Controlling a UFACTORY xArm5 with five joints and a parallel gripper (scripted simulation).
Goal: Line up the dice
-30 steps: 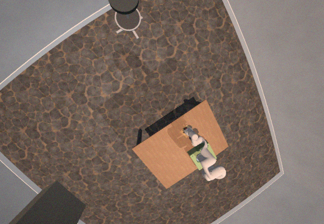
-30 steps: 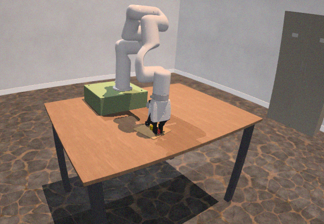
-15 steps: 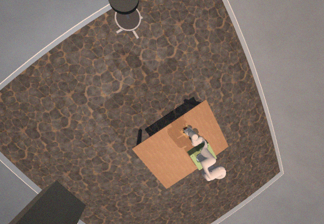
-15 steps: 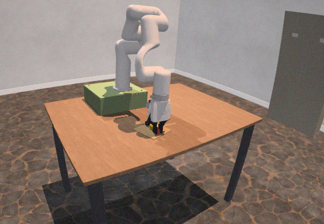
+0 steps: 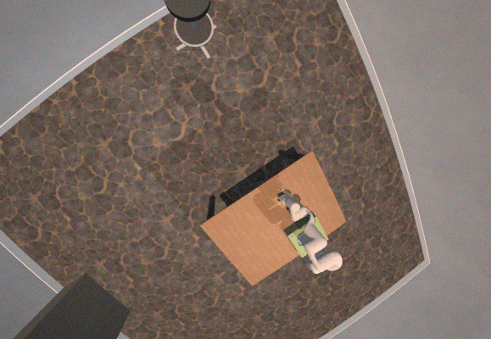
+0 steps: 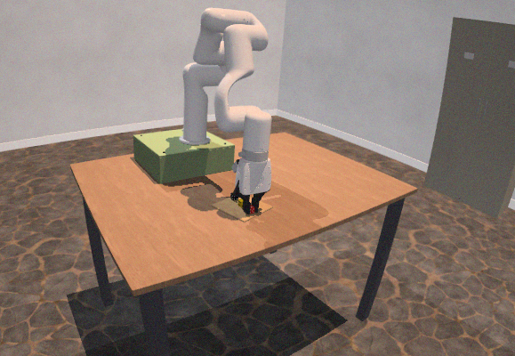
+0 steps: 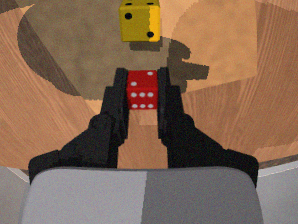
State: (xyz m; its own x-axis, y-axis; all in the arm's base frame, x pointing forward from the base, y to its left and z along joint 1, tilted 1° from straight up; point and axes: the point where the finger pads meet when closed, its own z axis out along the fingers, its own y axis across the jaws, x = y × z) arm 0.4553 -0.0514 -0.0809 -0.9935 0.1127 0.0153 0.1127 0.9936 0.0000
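Now: hand 10 mm above the red die. Also, from my hand: black die 100 mm behind, 10 mm to the left, 10 mm below; yellow die 50 mm behind, 10 mm to the left, 10 mm below; tan mat 50 mm behind, 10 mm to the left, 30 mm below.
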